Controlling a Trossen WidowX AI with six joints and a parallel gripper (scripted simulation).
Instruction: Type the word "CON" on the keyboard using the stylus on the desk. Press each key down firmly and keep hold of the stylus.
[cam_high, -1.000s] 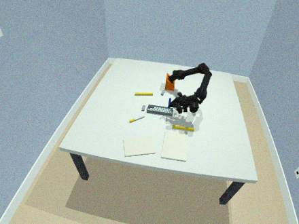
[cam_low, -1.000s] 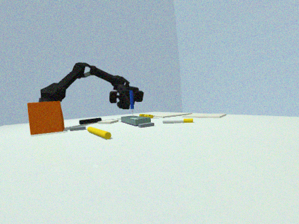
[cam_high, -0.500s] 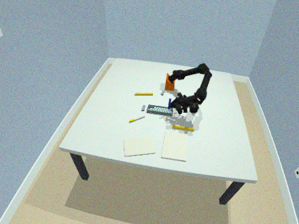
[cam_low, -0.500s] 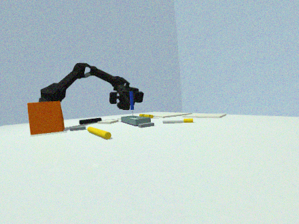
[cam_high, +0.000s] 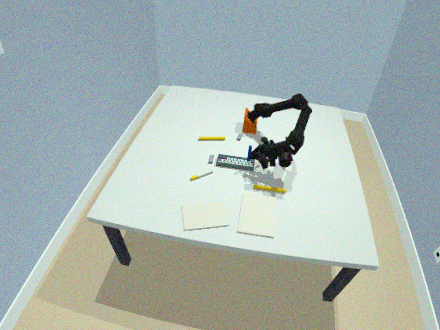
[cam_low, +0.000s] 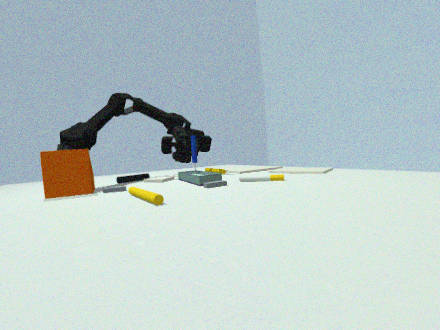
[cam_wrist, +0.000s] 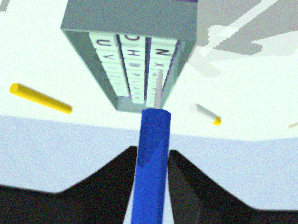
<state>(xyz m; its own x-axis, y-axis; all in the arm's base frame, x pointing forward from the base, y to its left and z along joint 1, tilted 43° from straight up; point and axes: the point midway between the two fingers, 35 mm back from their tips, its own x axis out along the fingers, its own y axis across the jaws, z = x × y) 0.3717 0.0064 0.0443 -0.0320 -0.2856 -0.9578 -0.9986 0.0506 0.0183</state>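
Right now the stylus tip is 50 mm below my gripper tip. The rest, counted from my gripper tip: small grey block (30 mm behind, 200 mm to the right, 80 mm below); then black stylus (190 mm behind, 150 mm to the left, 70 mm below); then white-and-yellow marker (100 mm ahead, 230 mm to the right, 70 mm below).
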